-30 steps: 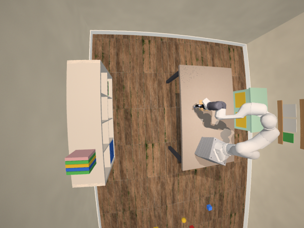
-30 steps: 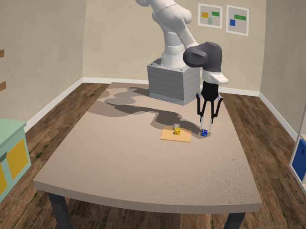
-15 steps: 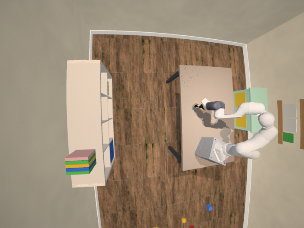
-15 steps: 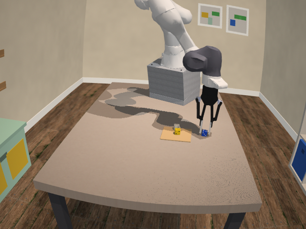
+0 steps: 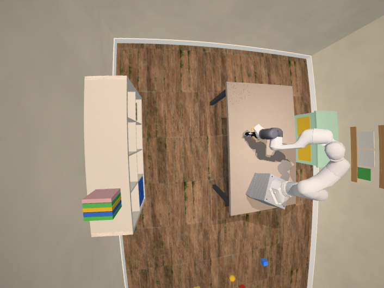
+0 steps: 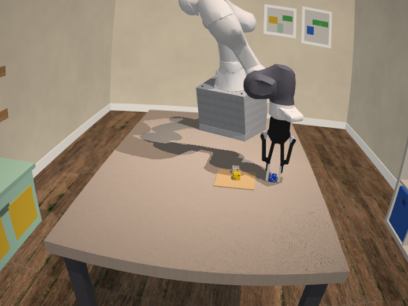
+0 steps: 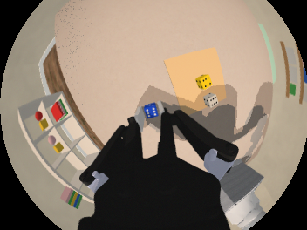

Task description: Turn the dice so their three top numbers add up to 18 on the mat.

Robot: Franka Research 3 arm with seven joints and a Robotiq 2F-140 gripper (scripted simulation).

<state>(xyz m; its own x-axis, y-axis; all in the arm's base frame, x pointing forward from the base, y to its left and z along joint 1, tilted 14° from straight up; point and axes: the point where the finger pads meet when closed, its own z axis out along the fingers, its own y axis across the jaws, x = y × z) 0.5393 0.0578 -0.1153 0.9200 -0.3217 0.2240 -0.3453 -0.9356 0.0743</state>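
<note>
Right now my hand is 2 cm above the blue die. The rest, counted from my hand: white die: 6 cm behind, 13 cm to the right, 2 cm below; then yellow die: 2 cm behind, 13 cm to the right, 2 cm below; then mat: 2 cm behind, 14 cm to the right, 3 cm below.
</note>
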